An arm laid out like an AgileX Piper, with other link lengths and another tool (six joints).
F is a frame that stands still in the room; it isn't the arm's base.
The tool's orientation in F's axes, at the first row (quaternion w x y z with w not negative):
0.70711, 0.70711, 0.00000, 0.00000
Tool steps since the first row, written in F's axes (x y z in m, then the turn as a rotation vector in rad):
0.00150, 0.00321, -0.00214, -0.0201, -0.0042, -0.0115
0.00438, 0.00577, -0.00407, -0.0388, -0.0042, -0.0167
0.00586, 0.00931, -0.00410, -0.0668, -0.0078, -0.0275
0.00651, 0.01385, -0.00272, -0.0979, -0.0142, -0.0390
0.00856, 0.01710, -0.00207, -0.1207, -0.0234, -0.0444
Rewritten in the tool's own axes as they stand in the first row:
0.00150, -0.00214, -0.00321, -0.0201, -0.0115, 0.0042
0.00438, -0.00407, -0.00577, -0.0388, -0.0167, 0.0042
0.00586, -0.00410, -0.00931, -0.0668, -0.0275, 0.0078
0.00651, -0.00272, -0.01385, -0.0979, -0.0390, 0.0142
0.00856, -0.00207, -0.01710, -0.1207, -0.0444, 0.0234

